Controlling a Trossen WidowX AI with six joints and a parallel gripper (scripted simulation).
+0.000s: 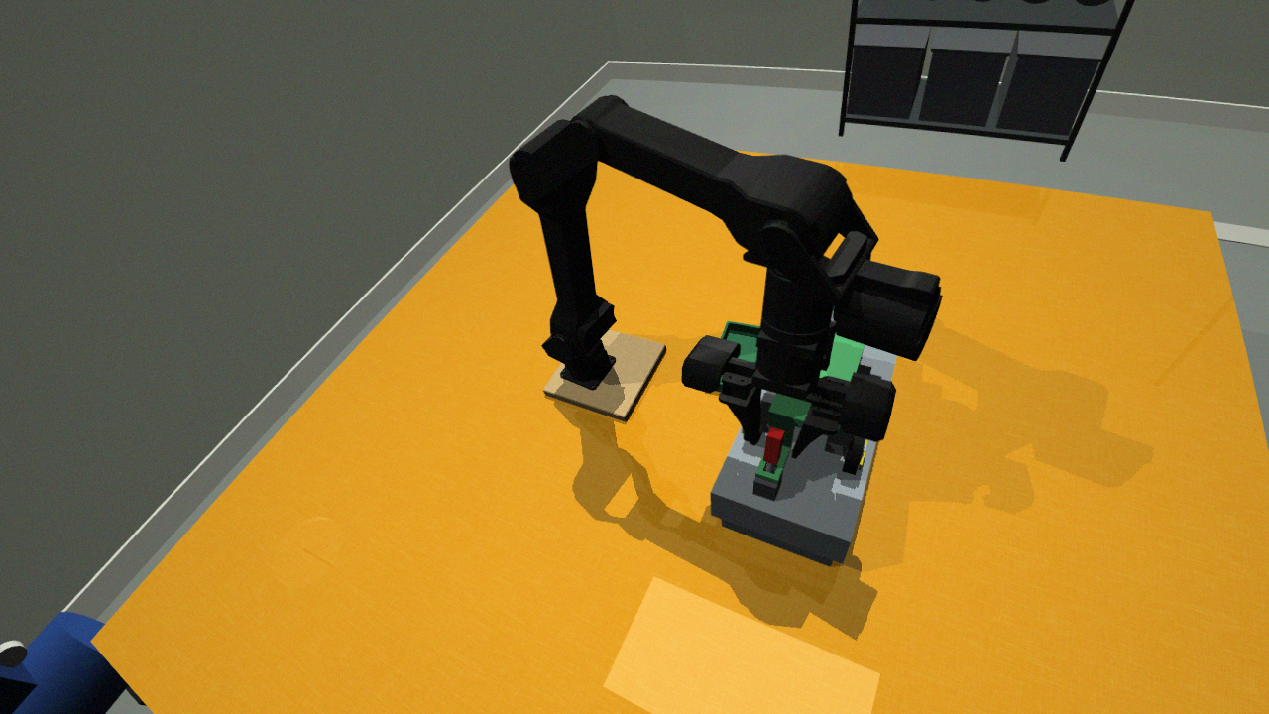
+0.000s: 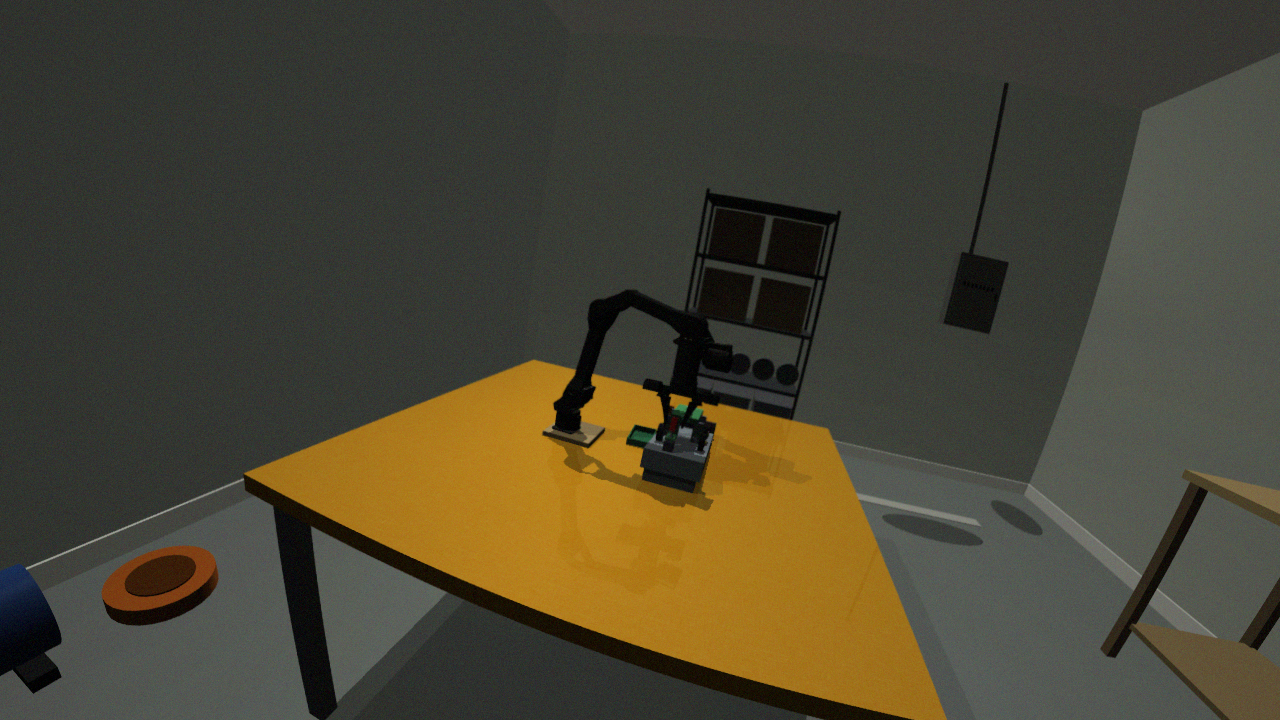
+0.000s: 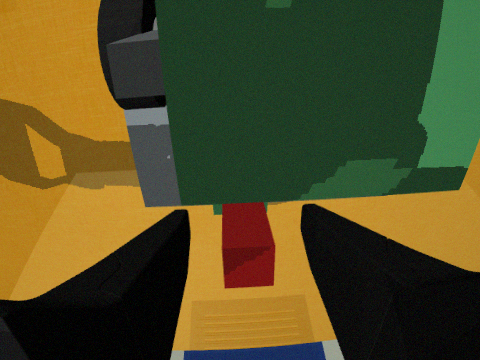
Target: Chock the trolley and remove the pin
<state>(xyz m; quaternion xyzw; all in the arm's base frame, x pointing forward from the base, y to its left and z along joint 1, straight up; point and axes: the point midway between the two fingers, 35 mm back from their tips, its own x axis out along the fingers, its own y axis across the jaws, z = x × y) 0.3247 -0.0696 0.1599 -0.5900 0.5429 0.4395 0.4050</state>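
Now: gripper tip 10 mm to the left of the red-headed stop pin and 10 mm above it. From my gripper tip the other things lie so: yellow chock (60 mm behind, 180 mm to the left, 60 mm below); grey ramp (10 mm ahead, 100 mm to the left, 100 mm below); green-topped trolley (10 mm ahead, 90 mm to the left, 30 mm below).
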